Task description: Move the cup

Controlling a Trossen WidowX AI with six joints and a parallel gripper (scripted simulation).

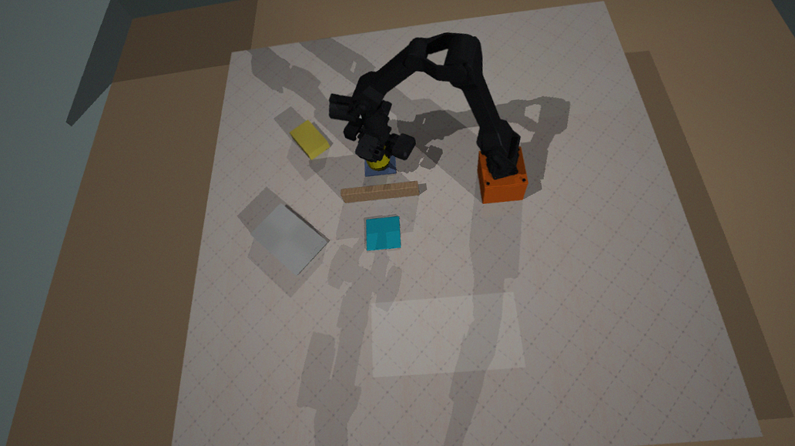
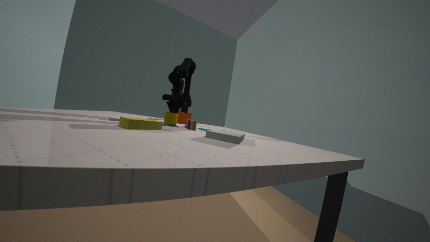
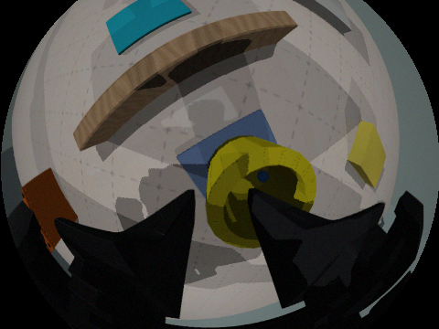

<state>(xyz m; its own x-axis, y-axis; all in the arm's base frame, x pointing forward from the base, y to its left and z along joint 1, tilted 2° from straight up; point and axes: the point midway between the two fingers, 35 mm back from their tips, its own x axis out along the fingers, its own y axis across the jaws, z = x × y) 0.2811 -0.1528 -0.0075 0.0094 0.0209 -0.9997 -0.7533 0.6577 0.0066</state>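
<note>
The cup lies 2 cm to the right of my gripper tip, 2 cm below it and 1 cm ahead of it. Also, from my gripper tip: grey block 31 cm ahead, 15 cm to the left, 4 cm below; wooden bar 9 cm to the left, 4 cm below, 4 cm ahead; teal pad 20 cm to the left, 6 cm below, 6 cm ahead.
</note>
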